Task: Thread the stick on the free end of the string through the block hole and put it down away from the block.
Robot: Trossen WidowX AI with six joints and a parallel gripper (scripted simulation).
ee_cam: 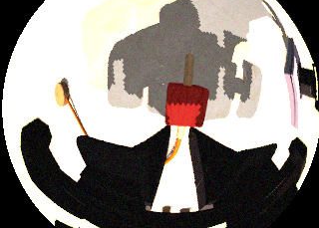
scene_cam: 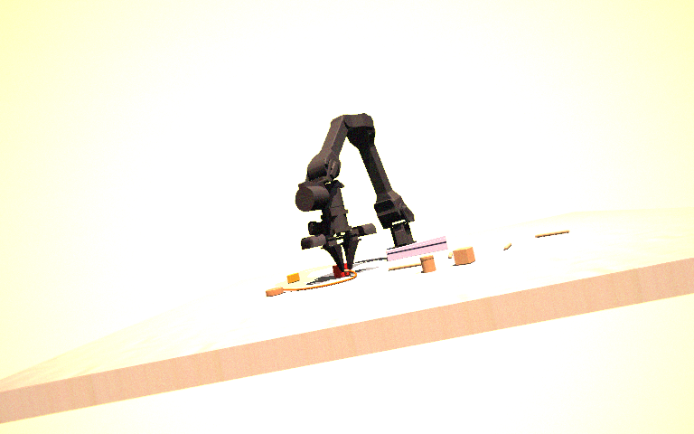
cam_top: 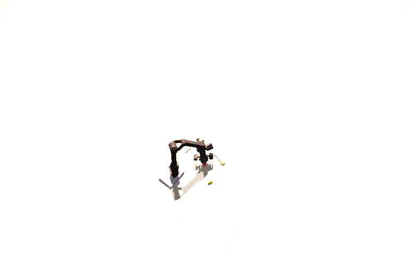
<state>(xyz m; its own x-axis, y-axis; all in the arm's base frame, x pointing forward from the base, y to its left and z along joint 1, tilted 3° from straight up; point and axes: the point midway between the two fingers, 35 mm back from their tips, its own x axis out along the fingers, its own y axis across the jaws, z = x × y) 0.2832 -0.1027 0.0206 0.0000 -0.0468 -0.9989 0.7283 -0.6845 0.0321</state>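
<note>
My gripper tip is now 10 mm past the thin wooden stick and 10 mm to the left of it. Also, from my gripper tip: red block: 20 mm behind, 20 mm to the right; then small yellow block: 110 mm behind, 190 mm to the right; then round wooden button: 110 mm ahead, 140 mm to the right, 10 mm below.
</note>
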